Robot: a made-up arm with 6 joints. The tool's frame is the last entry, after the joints.
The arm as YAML. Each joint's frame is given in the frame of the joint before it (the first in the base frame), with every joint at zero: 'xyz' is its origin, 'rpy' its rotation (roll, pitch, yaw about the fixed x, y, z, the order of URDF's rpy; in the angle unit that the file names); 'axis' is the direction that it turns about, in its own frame. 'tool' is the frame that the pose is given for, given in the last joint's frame.
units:
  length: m
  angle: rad
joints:
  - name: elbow
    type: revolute
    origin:
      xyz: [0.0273, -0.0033, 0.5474]
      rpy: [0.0, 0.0, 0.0]
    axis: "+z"
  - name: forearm
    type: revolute
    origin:
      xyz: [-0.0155, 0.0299, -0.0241]
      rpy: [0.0, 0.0, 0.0]
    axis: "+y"
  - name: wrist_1
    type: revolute
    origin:
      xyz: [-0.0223, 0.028, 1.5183]
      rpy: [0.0, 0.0, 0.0]
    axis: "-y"
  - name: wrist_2
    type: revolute
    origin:
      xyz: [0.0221, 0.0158, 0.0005]
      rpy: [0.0, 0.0, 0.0]
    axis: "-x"
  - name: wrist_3
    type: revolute
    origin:
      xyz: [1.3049, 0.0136, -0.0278]
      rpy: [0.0, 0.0, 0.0]
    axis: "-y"
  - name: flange
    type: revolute
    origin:
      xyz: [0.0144, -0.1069, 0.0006]
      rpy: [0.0, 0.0, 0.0]
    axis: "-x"
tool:
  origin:
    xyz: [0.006, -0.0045, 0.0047]
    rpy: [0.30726, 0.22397, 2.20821]
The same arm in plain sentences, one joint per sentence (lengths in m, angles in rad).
The arm has six revolute joints in a row. What follows holds with every joint at zero, and every direction is one of the base frame's.
Joint 1 sits 0.0273 m along +x and 0.0033 m along -y and 0.5474 m along +z from the base frame's origin and turns about +z.
Joint 2 sits 0.0155 m along -x and 0.0299 m along +y and 0.0241 m along -z from joint 1 and turns about +y.
Joint 3 sits 0.0223 m along -x and 0.028 m along +y and 1.5183 m along +z from joint 2 and turns about -y.
Joint 4 sits 0.0221 m along +x and 0.0158 m along +y and 0.0005 m along +z from joint 3 and turns about -x.
Joint 5 sits 1.3049 m along +x and 0.0136 m along +y and 0.0278 m along -z from joint 4 and turns about -y.
Joint 6 sits 0.0144 m along +x and 0.1069 m along -y and 0.0006 m along +z from joint 5 and turns about -x.
The tool frame, which is the frame that the pose is given for, sits 0.006 m along +x and 0.0045 m along -y and 0.0047 m along +z from joint 6; its axes are the base frame's turned by roll 0.3073, pitch 0.224 and yaw 2.2082 rad (as in URDF: about the fixed x, then y, then z).

